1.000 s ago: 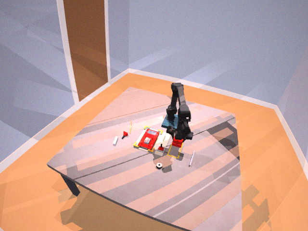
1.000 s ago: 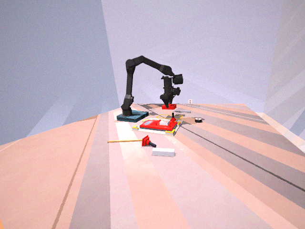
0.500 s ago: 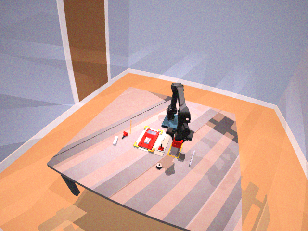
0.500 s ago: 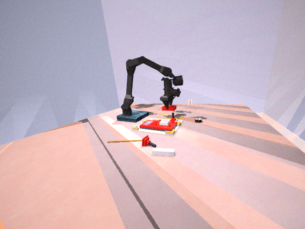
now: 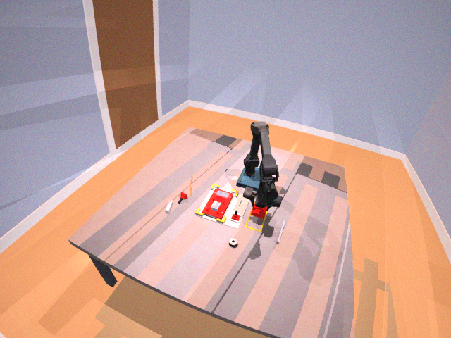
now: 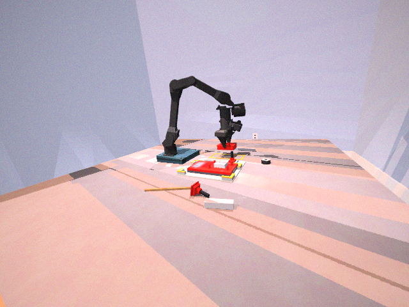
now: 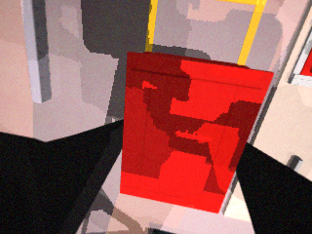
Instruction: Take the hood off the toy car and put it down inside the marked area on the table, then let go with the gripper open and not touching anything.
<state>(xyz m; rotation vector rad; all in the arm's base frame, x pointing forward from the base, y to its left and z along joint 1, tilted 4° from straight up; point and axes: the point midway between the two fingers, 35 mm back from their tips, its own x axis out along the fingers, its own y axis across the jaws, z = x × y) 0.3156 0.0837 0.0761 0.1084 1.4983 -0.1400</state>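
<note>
Right now the grey bar is 80 mm ahead of my gripper tip, 120 mm to the left of it and 50 mm below it. The rest, counted from my gripper tip: thin stick: 140 mm behind, 400 mm to the right, 60 mm below; then dark ring: 200 mm ahead, 100 mm to the right, 50 mm below; then red hood: right at my gripper tip.
</note>
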